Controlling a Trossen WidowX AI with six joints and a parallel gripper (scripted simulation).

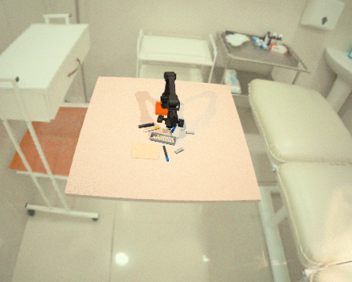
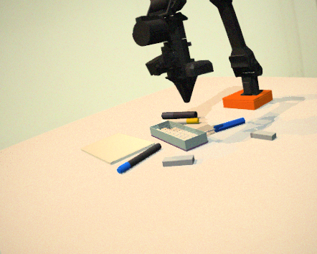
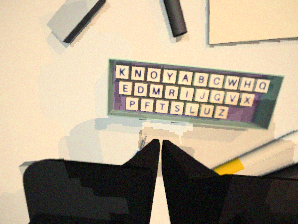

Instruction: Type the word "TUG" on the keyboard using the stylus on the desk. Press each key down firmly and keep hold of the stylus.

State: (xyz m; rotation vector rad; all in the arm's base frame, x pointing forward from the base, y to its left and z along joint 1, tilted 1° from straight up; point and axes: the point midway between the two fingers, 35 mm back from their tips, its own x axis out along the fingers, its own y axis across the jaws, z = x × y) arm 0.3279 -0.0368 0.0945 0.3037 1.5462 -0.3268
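My gripper tip is now 90 mm above the blue stylus, 60 mm past it and 40 mm to the right of it. Also, from my gripper tip: cream notepad: 190 mm to the right, 100 mm ahead, 90 mm below; then yellow-tipped marker: 100 mm to the right, 100 mm behind, 90 mm below.
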